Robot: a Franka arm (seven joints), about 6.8 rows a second.
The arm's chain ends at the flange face. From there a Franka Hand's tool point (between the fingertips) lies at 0.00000 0.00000 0.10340 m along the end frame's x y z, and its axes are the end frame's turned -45 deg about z.
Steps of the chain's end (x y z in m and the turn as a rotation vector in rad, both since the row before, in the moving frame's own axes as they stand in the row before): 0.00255, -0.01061, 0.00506, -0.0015, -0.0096, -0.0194; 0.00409, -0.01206, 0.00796, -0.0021, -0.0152, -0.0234; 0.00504, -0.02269, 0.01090, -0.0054, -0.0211, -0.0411; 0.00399, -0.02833, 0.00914, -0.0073, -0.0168, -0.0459
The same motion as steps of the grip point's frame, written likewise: 0.00849, -0.00628, 0.00506, 0.0057, -0.0078, -0.0194; 0.01014, -0.00658, 0.00795, 0.0093, -0.0122, -0.0234; 0.01765, -0.01359, 0.01088, 0.0111, -0.0187, -0.0411; 0.02108, -0.01786, 0.00912, 0.0067, -0.0170, -0.0459
